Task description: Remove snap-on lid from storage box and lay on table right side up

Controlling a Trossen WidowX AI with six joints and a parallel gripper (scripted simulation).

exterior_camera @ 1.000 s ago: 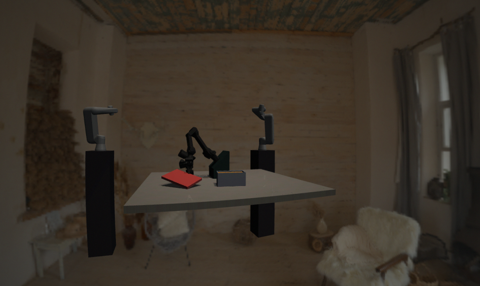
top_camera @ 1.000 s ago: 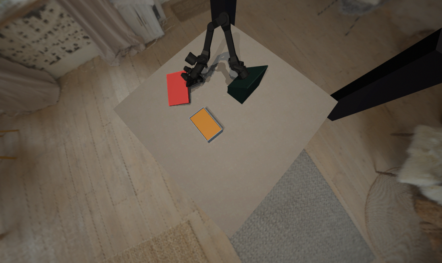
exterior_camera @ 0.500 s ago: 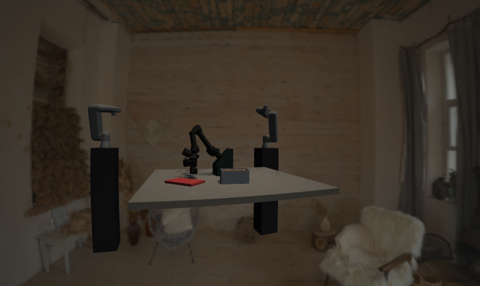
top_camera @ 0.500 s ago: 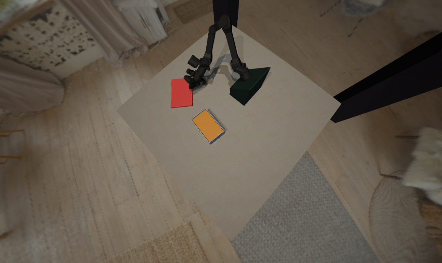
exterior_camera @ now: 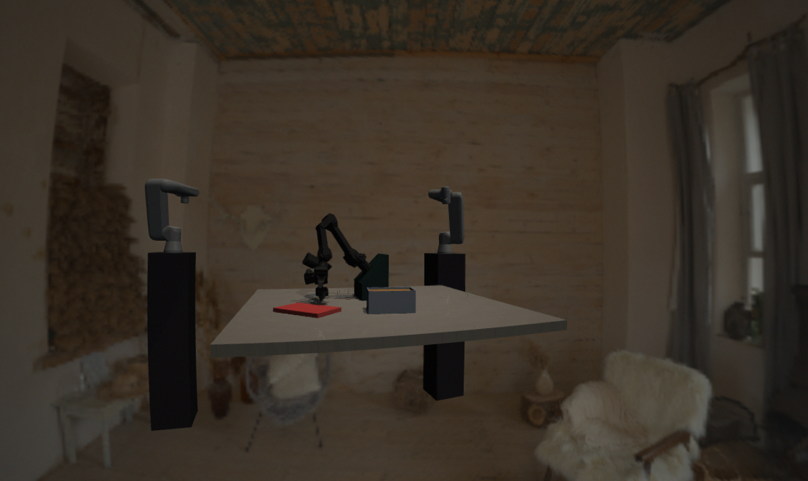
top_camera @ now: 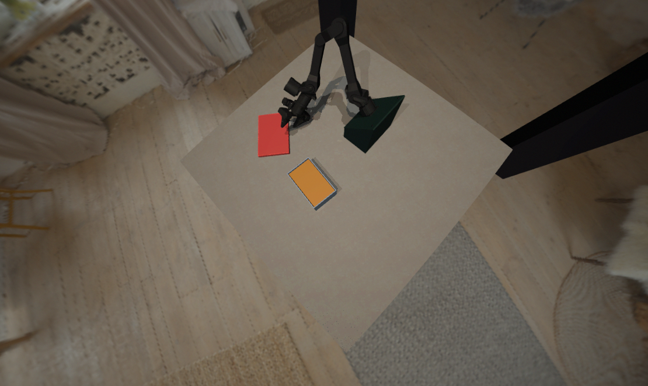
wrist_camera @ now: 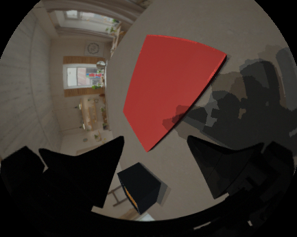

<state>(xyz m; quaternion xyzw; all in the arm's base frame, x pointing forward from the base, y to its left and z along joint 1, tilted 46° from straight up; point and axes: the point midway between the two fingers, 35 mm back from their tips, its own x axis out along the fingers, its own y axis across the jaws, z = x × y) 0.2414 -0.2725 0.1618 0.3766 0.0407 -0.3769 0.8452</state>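
Right now my gripper tip is 7 cm to the left of the red lid, 6 cm short of it and 5 cm above it. From my gripper tip the other things lie so: storage box (30 cm to the left, 15 cm ahead, 1 cm below).
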